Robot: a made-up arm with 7 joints. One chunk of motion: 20 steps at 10 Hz.
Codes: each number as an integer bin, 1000 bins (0 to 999) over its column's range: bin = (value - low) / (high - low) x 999, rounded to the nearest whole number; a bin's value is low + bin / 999 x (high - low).
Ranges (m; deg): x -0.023..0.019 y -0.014..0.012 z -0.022..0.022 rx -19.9..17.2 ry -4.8..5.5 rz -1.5..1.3
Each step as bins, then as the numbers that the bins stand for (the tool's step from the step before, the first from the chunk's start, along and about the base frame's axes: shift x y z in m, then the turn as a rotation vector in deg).
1 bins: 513 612 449 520 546 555
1 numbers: -0.00143 0.00193 -0.00222 -0.589 0.829 0.056
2 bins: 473 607 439 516 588 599
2 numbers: -0.00311 0.00180 -0.00266 -0.737 1.262 0.179
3 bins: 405 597 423 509 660 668
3 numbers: -0.00597 0.00154 -0.00337 -0.997 2.005 0.372
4 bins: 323 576 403 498 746 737
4 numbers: -0.00942 0.00099 -0.00425 -1.406 2.891 0.566
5 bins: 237 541 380 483 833 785
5 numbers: -0.01304 0.00008 -0.00526 -1.963 3.788 0.700
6 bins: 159 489 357 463 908 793
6 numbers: -0.01632 -0.00127 -0.00628 -2.706 4.562 0.723
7 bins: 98 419 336 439 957 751
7 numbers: -0.01888 -0.00310 -0.00720 -3.597 5.067 0.605
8 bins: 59 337 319 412 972 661
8 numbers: -0.02052 -0.00523 -0.00795 -4.599 5.222 0.353
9 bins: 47 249 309 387 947 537
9 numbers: -0.02102 -0.00752 -0.00839 -5.528 4.964 0.005
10 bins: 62 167 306 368 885 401
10 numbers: -0.02039 -0.00965 -0.00852 -6.234 4.325 -0.376
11 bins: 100 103 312 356 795 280
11 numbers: -0.01880 -0.01132 -0.00826 -6.679 3.397 -0.715
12 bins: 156 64 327 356 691 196
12 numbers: -0.01644 -0.01233 -0.00760 -6.679 2.324 -0.951
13 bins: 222 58 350 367 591 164
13 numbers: -0.01367 -0.01249 -0.00658 -6.271 1.293 -1.040
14 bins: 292 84 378 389 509 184
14 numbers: -0.01072 -0.01181 -0.00535 -5.454 0.448 -0.984
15 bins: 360 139 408 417 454 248
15 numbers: -0.00786 -0.01038 -0.00403 -4.414 -0.119 -0.805
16 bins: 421 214 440 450 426 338
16 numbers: -0.00530 -0.00843 -0.00262 -3.188 -0.408 -0.553
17 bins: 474 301 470 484 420 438
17 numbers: -0.00307 -0.00617 -0.00130 -1.926 -0.470 -0.272
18 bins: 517 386 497 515 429 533
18 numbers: -0.00126 -0.00395 -0.00011 -0.774 -0.377 -0.006
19 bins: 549 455 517 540 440 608
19 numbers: 0.00008 -0.00216 0.00077 0.154 -0.263 0.204
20 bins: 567 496 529 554 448 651
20 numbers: 0.00084 -0.00109 0.00130 0.674 -0.181 0.325
